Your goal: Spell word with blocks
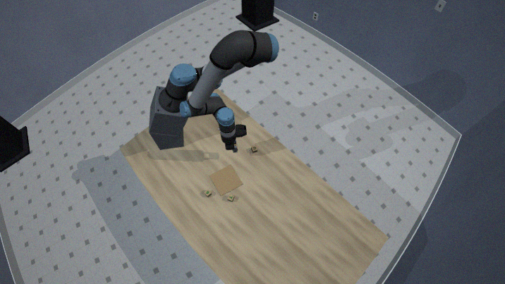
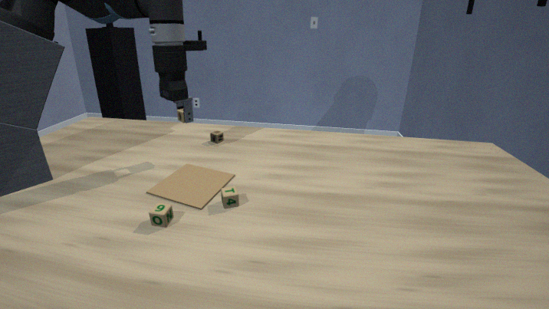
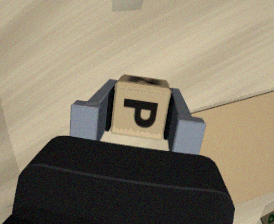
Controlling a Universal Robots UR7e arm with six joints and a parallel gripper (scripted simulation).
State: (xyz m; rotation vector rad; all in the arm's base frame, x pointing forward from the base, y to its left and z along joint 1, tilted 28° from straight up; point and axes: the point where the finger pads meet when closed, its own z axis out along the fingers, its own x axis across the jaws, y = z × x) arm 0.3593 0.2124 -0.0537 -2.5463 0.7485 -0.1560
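My gripper is now 13 cm to the left of the tan mat, 12 cm above it and 9 cm short of it. From my hand the other things lie so: U block (11 cm to the left, 10 cm below, 3 cm ahead); P block (right at my hand); T block (19 cm ahead, 17 cm to the right, 10 cm below).
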